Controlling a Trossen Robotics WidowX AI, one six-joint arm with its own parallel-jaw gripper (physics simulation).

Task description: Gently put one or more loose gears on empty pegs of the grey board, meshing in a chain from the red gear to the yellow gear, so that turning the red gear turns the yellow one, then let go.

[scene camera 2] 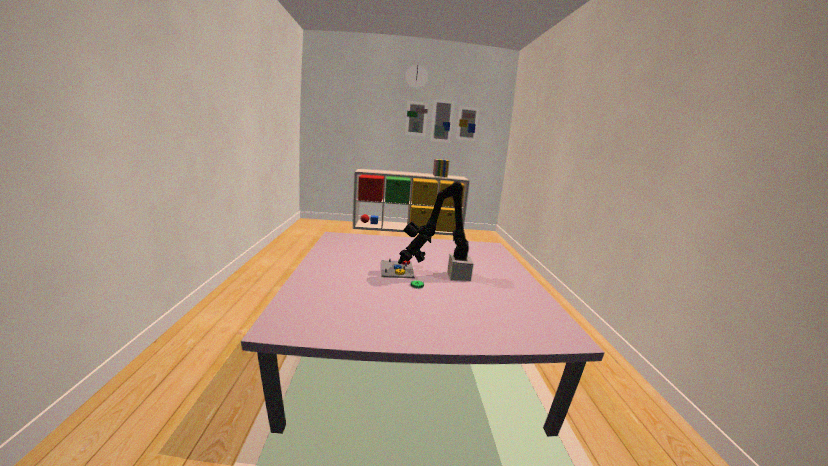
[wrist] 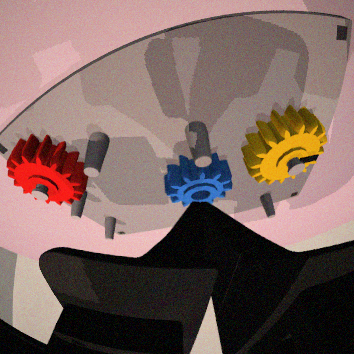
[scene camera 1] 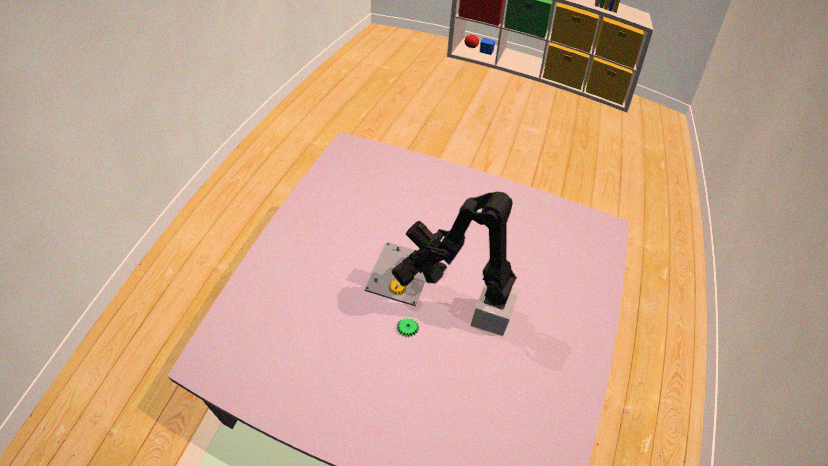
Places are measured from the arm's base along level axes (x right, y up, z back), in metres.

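Pixels of known places: gripper, between the fingertips: (scene camera 2: 399, 263) (wrist: 198, 208); arm's base, origin of its link: (scene camera 2: 460, 257) (scene camera 1: 496, 297).
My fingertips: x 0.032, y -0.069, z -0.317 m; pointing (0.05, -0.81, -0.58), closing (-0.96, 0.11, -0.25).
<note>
Ahead of a thing's pixels: the offset from my fingertips to its top centre. "*": to the spot under its first point.
The grey board @(dx +0.006, dy -0.006, dz -0.008 m) (scene camera 1: 383, 264) (scene camera 2: 387, 271) (wrist: 140, 88) lies on the pink table. In the wrist view a red gear @(* dx +0.074, dy -0.013, dz +0.039 m) (wrist: 46, 175) sits on a peg at the board's left and a yellow gear @(dx -0.058, dy -0.011, dz +0.009 m) (wrist: 286, 147) (scene camera 1: 396, 288) on a peg at its right. A small blue gear @(dx -0.002, dy -0.011, dz -0.006 m) (wrist: 198, 182) lies between them against the foot of an empty peg @(dx -0.007, dy -0.007, dz +0.029 m) (wrist: 200, 142), not around it. Another empty peg @(dx +0.041, dy -0.007, dz +0.039 m) (wrist: 95, 152) stands next to the red gear. My gripper (wrist: 198, 208) (scene camera 1: 402, 277) (scene camera 2: 404, 260) is shut and empty, its tips just in front of the blue gear. A green gear @(dx -0.176, dy -0.019, dz +0.097 m) (scene camera 1: 407, 326) (scene camera 2: 417, 284) lies loose on the table beside the board.
The arm's grey base block (scene camera 1: 492, 319) (scene camera 2: 460, 269) stands to the right of the board. Short pegs @(dx +0.086, dy -0.007, dz -0.053 m) (wrist: 109, 226) @(dx -0.061, dy -0.007, dz -0.064 m) (wrist: 267, 204) stand along the board's near edge. A shelf unit (scene camera 1: 451, 28) (scene camera 2: 412, 172) stands on the floor by the far wall.
</note>
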